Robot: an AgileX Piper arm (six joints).
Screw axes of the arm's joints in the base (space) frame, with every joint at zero. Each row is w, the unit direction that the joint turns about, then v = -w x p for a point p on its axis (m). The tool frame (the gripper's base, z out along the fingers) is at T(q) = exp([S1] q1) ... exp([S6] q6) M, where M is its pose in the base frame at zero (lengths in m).
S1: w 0 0 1 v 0.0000 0.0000 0.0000
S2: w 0 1 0 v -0.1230 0.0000 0.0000
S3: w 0 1 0 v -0.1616 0.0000 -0.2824
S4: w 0.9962 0 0.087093 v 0.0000 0.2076 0.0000
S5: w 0 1 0 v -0.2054 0.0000 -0.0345
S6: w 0.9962 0 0.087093 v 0.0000 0.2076 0.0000
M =
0.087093 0 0.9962 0.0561
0 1 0 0.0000
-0.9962 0 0.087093 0.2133
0 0 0 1
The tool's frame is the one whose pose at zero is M.
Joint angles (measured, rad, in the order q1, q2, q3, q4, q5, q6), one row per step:
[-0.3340, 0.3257, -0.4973, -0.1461, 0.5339, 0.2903]
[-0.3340, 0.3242, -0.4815, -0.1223, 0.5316, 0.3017]
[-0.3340, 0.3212, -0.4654, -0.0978, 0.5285, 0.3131]
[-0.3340, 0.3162, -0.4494, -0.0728, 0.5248, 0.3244]
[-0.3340, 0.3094, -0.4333, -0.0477, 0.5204, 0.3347]
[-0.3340, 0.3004, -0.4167, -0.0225, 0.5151, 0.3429]
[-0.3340, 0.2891, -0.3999, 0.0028, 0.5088, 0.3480]
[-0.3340, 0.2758, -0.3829, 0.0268, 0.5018, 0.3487]
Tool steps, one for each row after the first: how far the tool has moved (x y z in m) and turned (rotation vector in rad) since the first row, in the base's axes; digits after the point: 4 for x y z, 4 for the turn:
[0.0011, 0.0008, -0.0050, 0.0357, -0.0005, 0.0031]
[0.0019, 0.0017, -0.0099, 0.0715, -0.0030, 0.0060]
[0.0023, 0.0028, -0.0145, 0.1069, -0.0081, 0.0087]
[0.0024, 0.0040, -0.0190, 0.1408, -0.0150, 0.0115]
[0.0023, 0.0053, -0.0234, 0.1721, -0.0235, 0.0147]
[0.0017, 0.0067, -0.0276, 0.1998, -0.0339, 0.0188]
[0.0010, 0.0080, -0.0316, 0.2216, -0.0447, 0.0239]

